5 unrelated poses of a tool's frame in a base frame.
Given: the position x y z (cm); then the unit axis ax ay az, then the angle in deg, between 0 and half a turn.
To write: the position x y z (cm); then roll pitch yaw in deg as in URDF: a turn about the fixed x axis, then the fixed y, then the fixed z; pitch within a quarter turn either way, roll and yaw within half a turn. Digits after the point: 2 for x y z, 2 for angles.
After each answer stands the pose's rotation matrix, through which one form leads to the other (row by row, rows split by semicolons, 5 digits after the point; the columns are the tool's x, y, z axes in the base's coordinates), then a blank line. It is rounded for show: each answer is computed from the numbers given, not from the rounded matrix.
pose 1, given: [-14.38, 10.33, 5.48, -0.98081, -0.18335, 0.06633, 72.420]
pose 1, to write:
[-14.38, 10.33, 5.48, -72.08, -7.43, 10.97]
0.97347 0.06228 -0.22019; 0.18875 0.32550 0.92651; 0.12938 -0.94349 0.30511

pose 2, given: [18.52, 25.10, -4.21, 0.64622, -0.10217, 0.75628, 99.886]
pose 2, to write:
[18.52, 25.10, -4.21, 47.61, -42.32, 64.56]
0.31761 -0.82241 0.47198; 0.66769 -0.15946 -0.72716; 0.67329 0.54609 0.49847

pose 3, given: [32.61, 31.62, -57.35, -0.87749, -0.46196, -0.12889, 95.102]
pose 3, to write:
[32.61, 31.62, -57.35, -95.00, -35.68, 22.67]
0.74953 0.56979 -0.33697; 0.31303 0.14345 0.93885; 0.58328 -0.80917 -0.07084

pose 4, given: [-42.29, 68.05, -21.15, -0.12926, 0.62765, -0.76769, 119.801]
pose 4, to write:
[-42.29, 68.05, -21.15, -65.19, 23.33, -120.93]
-0.47198 0.54472 0.69320; -0.78762 0.09274 -0.60914; -0.39610 -0.83348 0.38526

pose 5, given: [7.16, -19.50, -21.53, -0.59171, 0.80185, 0.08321, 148.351]
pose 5, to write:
[7.16, -19.50, -21.53, -167.43, 30.79, -103.68]
-0.20311 -0.92202 0.32959; -0.83469 0.33902 0.43400; -0.51189 -0.18696 -0.83846

